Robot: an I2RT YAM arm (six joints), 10 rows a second.
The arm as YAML. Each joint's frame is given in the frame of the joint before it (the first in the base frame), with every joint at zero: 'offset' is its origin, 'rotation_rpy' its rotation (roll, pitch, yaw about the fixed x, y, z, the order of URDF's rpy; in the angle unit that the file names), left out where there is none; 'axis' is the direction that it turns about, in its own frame. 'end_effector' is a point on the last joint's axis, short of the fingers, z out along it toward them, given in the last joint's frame.
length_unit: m
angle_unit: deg
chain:
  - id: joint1
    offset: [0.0, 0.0, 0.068]
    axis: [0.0, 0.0, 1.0]
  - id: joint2
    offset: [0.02, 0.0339, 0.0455]
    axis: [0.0, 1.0, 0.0]
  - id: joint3
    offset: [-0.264, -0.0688, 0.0]
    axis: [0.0, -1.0, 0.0]
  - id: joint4
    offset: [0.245, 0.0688, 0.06]
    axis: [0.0, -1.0, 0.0]
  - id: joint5
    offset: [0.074, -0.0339, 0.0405]
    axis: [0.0, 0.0, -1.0]
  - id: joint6
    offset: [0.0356, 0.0, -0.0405]
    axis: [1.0, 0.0, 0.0]
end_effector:
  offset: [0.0, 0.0, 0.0]
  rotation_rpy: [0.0, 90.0, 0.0]
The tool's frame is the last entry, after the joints.
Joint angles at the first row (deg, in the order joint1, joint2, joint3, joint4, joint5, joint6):
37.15, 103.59, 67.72, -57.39, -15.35, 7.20
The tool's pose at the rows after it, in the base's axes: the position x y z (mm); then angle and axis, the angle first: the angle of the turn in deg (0 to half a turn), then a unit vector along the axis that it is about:
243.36, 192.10, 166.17, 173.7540, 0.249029, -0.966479, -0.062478
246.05, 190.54, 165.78, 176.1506, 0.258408, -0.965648, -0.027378
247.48, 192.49, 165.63, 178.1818, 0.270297, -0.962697, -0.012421
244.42, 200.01, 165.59, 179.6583, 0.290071, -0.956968, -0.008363
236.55, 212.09, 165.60, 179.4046, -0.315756, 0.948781, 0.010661
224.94, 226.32, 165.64, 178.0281, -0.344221, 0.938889, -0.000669
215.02, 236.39, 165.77, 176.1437, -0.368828, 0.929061, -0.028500
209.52, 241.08, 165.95, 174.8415, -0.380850, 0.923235, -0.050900
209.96, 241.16, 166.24, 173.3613, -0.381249, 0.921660, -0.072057
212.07, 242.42, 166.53, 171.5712, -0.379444, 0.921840, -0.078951
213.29, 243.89, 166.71, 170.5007, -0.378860, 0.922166, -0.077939
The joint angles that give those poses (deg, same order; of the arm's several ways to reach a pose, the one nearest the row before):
37.26, 103.59, 67.72, -57.14, -9.02, 8.12
37.26, 103.59, 67.72, -56.51, -4.36, 7.20
37.65, 103.59, 67.72, -55.29, -2.00, 6.26
39.18, 103.59, 67.72, -54.09, -1.02, 5.45
41.78, 103.59, 67.72, -53.10, -0.89, 4.97
45.28, 103.59, 67.73, -52.38, 0.91, 4.99
48.23, 103.59, 67.72, -52.14, 4.64, 4.84
49.85, 103.59, 67.72, -52.23, 7.55, 4.89
50.11, 103.59, 67.72, -52.05, 10.39, 4.97
50.13, 103.59, 67.72, -50.83, 11.92, 5.04
50.17, 103.59, 67.72, -49.82, 12.32, 5.04

